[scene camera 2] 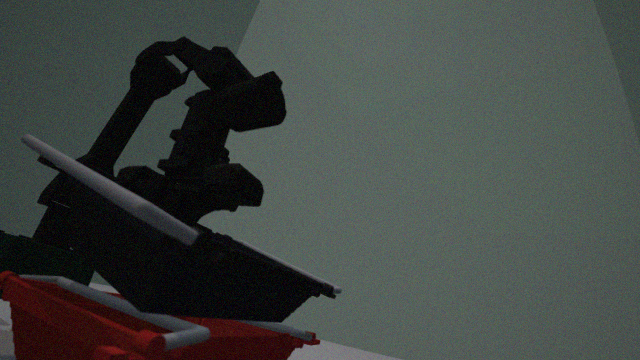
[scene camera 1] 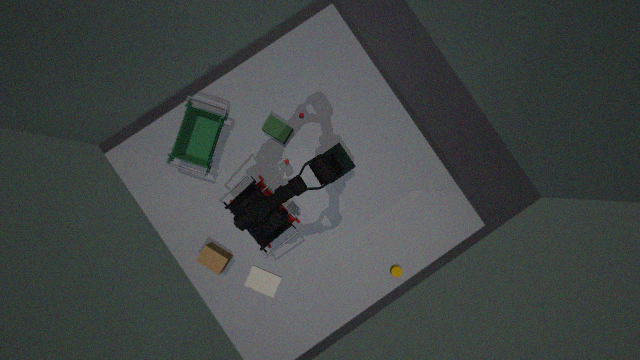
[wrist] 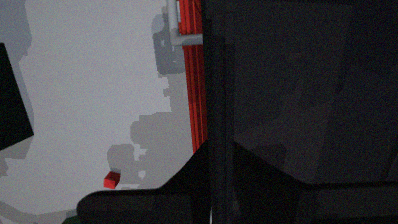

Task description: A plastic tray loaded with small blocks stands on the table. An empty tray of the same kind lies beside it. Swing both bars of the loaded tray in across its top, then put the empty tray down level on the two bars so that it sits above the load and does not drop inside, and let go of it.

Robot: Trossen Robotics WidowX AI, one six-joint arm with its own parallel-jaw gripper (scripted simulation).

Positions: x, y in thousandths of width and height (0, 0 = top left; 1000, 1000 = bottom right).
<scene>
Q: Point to a black tray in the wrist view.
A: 765, 417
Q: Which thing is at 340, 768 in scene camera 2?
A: A black tray.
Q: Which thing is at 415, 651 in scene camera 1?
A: A black tray.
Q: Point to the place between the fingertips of my gripper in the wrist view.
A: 549, 645
</scene>
